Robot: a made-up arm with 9 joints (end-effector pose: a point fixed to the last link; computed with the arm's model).
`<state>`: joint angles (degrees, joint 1 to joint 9).
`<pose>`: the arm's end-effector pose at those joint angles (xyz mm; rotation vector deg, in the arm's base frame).
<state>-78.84 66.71 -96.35 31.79 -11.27 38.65 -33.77 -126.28 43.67</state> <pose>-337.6 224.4 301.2 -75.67 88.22 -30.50</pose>
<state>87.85 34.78 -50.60 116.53 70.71 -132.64 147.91 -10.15 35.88</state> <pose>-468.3 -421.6 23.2 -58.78 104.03 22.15</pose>
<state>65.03 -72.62 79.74 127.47 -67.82 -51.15 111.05 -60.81 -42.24</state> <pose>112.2 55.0 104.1 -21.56 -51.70 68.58</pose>
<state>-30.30 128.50 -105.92 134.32 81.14 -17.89 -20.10 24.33 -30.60</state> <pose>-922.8 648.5 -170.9 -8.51 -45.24 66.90</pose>
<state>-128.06 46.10 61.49 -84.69 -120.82 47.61 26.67 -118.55 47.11</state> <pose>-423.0 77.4 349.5 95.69 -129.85 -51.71</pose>
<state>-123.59 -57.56 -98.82 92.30 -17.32 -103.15 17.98 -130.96 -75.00</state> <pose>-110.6 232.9 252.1 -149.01 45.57 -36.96</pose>
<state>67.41 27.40 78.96 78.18 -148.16 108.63 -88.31 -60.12 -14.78</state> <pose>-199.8 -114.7 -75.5 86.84 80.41 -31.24</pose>
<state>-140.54 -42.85 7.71 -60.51 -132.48 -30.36 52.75 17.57 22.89</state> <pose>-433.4 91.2 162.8 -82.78 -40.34 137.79</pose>
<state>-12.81 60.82 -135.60 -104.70 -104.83 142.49 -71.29 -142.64 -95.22</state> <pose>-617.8 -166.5 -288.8 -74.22 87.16 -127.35</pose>
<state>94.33 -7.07 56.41 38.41 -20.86 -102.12 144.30 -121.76 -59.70</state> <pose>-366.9 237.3 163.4 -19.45 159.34 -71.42</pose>
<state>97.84 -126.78 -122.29 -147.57 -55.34 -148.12 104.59 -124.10 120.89</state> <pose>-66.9 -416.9 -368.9 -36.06 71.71 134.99</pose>
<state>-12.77 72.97 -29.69 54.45 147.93 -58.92 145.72 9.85 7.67</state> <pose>-443.6 33.6 73.1 18.45 -1.67 -49.37</pose>
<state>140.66 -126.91 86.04 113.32 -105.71 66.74 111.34 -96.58 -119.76</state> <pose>59.9 -579.2 170.1 -83.80 -41.63 -90.43</pose>
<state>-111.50 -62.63 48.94 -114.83 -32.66 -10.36 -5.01 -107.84 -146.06</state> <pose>-254.9 467.4 195.1 -24.89 107.93 84.40</pose>
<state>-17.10 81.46 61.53 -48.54 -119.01 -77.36 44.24 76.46 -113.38</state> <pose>-428.8 289.0 198.0 -80.38 76.56 68.53</pose>
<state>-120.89 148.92 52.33 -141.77 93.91 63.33 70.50 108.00 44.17</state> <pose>206.7 -230.4 423.3 -139.82 -21.31 3.64</pose>
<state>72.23 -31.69 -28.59 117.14 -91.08 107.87 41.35 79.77 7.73</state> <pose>134.9 -64.1 82.6 -25.01 36.18 -29.29</pose>
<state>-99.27 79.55 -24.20 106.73 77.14 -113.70 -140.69 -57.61 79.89</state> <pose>-636.4 442.3 403.9 110.31 46.85 117.56</pose>
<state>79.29 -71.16 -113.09 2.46 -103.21 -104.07 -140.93 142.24 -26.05</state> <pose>-379.1 -726.9 140.5 22.48 8.52 169.46</pose>
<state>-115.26 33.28 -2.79 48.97 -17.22 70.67 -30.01 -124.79 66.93</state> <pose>-311.9 111.6 199.2 -19.51 12.85 91.11</pose>
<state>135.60 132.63 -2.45 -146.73 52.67 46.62 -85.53 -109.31 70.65</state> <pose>-436.3 -738.3 -85.9 25.05 123.81 56.76</pose>
